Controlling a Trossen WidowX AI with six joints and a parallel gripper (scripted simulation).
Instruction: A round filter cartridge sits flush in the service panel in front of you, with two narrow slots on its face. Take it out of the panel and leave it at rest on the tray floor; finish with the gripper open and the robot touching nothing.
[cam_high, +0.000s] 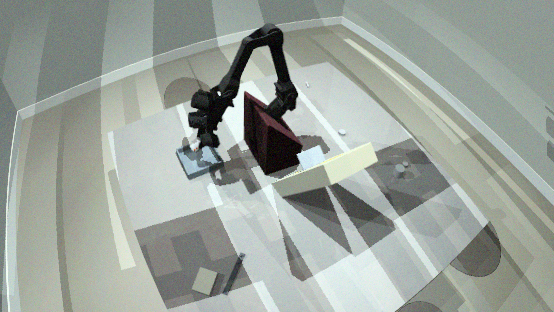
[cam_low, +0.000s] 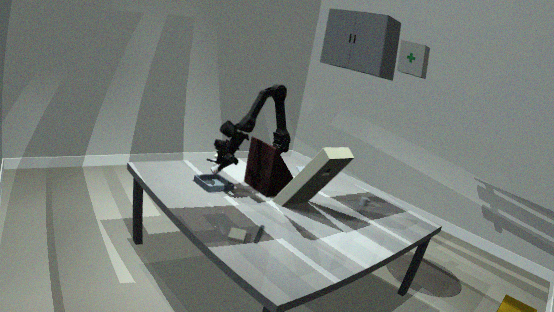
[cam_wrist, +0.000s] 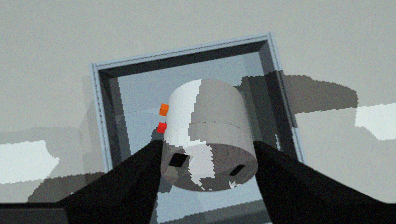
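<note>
Now: the shallow blue-grey tray 8 cm below my gripper tip. Round my gripper tip: round filter cartridge right at my gripper tip.
</note>
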